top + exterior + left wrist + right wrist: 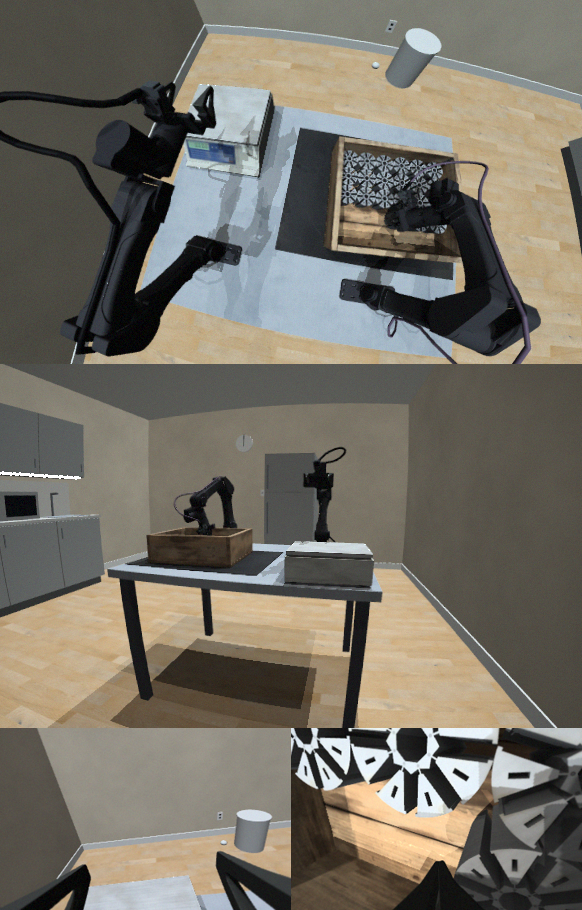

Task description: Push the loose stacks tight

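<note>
Right now the wooden crate is 80 mm ahead of my right hand and 30 mm below it. From my right hand the other things lie so: dark mat 90 mm ahead, 70 mm below, 40 mm to the left; then white box 690 mm to the left, 230 mm ahead.
</note>
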